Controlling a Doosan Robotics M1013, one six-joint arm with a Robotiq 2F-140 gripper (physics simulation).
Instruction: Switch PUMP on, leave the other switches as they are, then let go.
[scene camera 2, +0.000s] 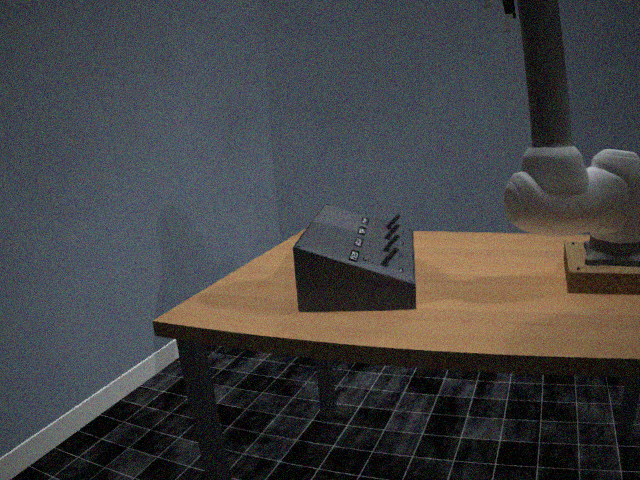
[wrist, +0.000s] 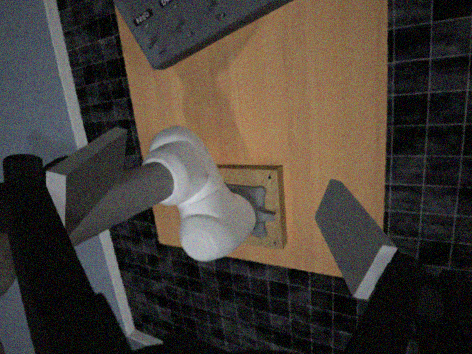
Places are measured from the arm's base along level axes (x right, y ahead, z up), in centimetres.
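Pixels of known places: gripper, fingertip midpoint: (scene camera 2: 497, 19) (wrist: 227, 176); arm's base at its link origin: (scene camera 2: 616, 256) (wrist: 241, 208).
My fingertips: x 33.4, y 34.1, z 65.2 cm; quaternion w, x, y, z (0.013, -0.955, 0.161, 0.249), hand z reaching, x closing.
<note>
Ahead of a thing's pixels: the offset from my fingertips to its top centre. Level surfaces: height alone.
A dark sloped switch box (scene camera 2: 341, 281) (wrist: 195, 37) stands on the table, left of the arm's base in the scene view and cut off at the top edge in the wrist view. Its sloped face carries a row of small labels {dx -50.6, dy +31.8, dz -59.3 cm} (scene camera 2: 358, 241) and a row of dark toggle levers {dx -48.1, dy +23.9, dz -58.0 cm} (scene camera 2: 391, 242). The labels are too small and blurred to tell which switch is PUMP or how each is set. My gripper (wrist: 227, 176) is open with nothing between its widely parted fingers, high above the table and well away from the box. The fingers cannot be made out in the scene view.
The wooden table {dz -70.6 cm} (scene camera 2: 480, 325) (wrist: 320, 100) bears the arm's mounting plate (scene camera 2: 578, 281) (wrist: 277, 200) at the right. The white and grey arm (scene camera 2: 558, 201) (wrist: 215, 220) rises from it. A blue-grey wall (scene camera 2: 129, 129) stands behind and left of the table, above a dark tiled floor (scene camera 2: 387, 423).
</note>
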